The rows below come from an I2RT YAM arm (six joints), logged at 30 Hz.
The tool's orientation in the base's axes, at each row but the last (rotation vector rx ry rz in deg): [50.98, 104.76, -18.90]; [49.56, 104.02, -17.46]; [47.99, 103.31, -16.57]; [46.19, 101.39, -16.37]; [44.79, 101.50, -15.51]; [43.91, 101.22, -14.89]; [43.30, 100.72, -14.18]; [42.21, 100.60, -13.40]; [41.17, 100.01, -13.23]
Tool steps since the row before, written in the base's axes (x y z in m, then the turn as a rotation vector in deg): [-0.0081, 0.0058, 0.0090, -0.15, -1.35, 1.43]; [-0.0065, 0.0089, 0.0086, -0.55, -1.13, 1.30]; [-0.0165, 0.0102, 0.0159, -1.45, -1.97, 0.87]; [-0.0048, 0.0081, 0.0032, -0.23, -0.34, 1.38]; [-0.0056, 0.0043, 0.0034, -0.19, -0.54, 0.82]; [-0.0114, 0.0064, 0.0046, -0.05, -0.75, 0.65]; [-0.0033, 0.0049, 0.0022, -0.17, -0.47, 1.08]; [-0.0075, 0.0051, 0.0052, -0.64, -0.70, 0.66]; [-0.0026, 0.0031, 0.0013, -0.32, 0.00, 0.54]
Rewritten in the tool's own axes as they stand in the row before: [-0.0039, -0.0002, -0.0128, -1.81, -0.79, 0.08]; [-0.0028, 0.0034, -0.0133, -1.53, -0.93, -0.28]; [-0.0073, -0.0005, -0.0240, -1.32, -2.22, -0.29]; [0.0009, 0.0035, -0.0093, -1.35, -0.13, -0.47]; [-0.0007, 0.0004, -0.0078, -0.92, -0.36, -0.14]; [-0.0002, -0.0012, -0.0138, -0.86, -0.47, 0.14]; [0.0002, 0.0022, -0.0059, -1.14, -0.24, -0.24]; [-0.0019, 0.0007, -0.0103, -0.77, -0.78, -0.36]; [0.0002, 0.0012, -0.0041, -0.46, -0.07, -0.42]
